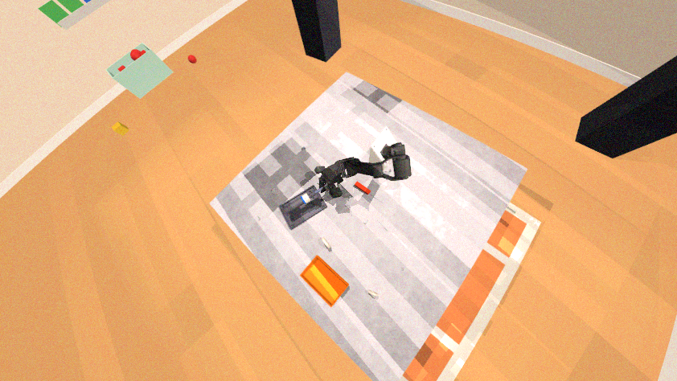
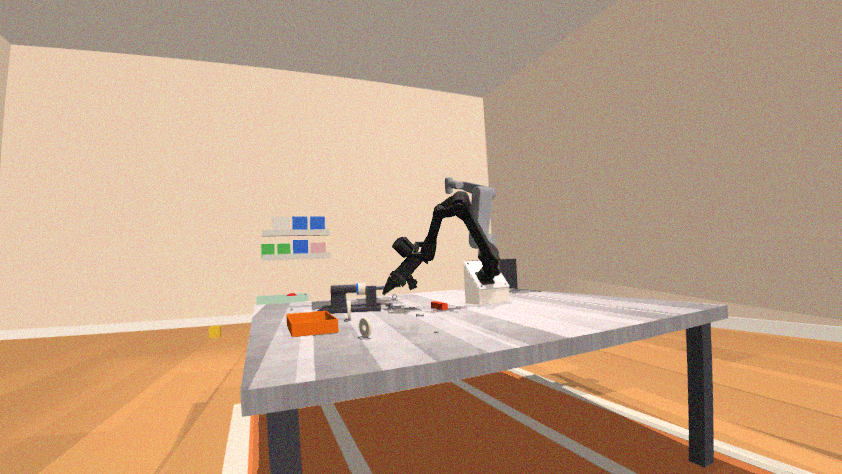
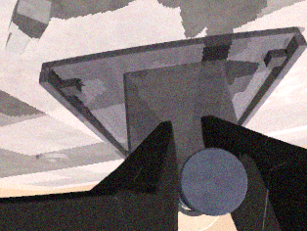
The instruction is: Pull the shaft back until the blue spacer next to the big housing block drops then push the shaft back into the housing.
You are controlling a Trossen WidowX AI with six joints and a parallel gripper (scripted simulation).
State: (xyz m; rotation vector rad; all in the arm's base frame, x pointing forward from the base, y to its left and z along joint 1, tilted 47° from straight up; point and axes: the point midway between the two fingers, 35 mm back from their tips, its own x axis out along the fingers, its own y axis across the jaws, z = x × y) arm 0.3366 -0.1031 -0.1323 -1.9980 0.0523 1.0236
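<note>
My gripper tip is 9 cm short of the blue spacer, 4 cm to the left of it and 2 cm below it. Round my gripper tip: orange tray 34 cm ahead, 27 cm to the left, 4 cm below.
</note>
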